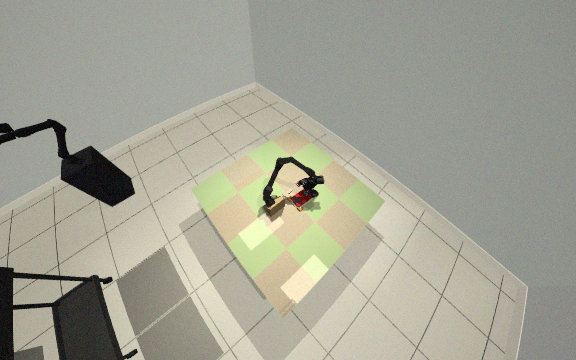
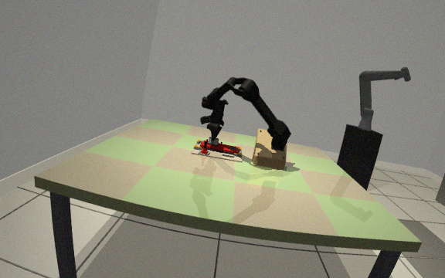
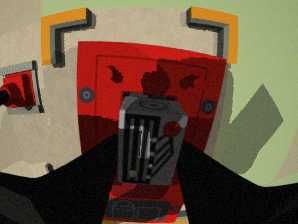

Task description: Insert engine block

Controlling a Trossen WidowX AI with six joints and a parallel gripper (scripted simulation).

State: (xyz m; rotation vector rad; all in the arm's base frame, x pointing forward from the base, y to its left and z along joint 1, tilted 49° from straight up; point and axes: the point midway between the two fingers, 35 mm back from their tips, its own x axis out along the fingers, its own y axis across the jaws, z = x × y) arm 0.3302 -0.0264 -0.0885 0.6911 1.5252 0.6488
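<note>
Right now the grey engine block is 10 mm below my gripper tip.
</note>
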